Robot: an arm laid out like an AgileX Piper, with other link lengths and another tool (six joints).
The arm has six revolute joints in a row. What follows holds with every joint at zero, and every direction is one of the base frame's.
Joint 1 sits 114.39 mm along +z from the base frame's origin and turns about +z.
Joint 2 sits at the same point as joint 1 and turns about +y.
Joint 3 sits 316.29 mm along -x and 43.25 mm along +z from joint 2 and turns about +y.
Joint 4 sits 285.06 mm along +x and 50.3 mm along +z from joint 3 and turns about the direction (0.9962, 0, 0.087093).
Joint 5 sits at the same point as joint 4 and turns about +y.
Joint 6 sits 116.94 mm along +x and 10.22 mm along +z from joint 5 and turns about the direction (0.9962, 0, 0.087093).
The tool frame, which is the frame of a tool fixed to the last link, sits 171.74 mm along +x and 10 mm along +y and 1.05 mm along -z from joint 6; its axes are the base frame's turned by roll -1.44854, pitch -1.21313 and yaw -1.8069 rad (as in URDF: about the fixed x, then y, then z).
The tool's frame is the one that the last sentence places.
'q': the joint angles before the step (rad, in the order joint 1, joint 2, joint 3, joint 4, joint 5, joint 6). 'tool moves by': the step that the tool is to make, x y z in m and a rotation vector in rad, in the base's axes. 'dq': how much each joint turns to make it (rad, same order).
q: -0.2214, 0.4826, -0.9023, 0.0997, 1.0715, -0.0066
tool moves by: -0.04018, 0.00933, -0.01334, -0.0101, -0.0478, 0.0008
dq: 0.0002, -0.1840, 0.0723, -0.0022, 0.0626, 0.0068
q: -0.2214, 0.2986, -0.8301, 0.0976, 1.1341, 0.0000
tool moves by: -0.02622, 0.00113, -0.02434, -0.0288, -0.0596, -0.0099
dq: 0.0001, -0.1884, 0.1090, -0.0180, 0.0149, 0.0001
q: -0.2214, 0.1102, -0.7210, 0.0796, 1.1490, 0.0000
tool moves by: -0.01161, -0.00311, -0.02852, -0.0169, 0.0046, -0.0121
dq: 0.0009, -0.1030, 0.0811, -0.0218, 0.0227, 0.0000
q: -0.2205, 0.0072, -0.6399, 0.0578, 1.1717, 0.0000
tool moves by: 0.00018, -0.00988, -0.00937, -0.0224, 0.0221, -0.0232
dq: -0.0001, -0.0014, 0.0221, -0.0353, -0.0040, 0.0000
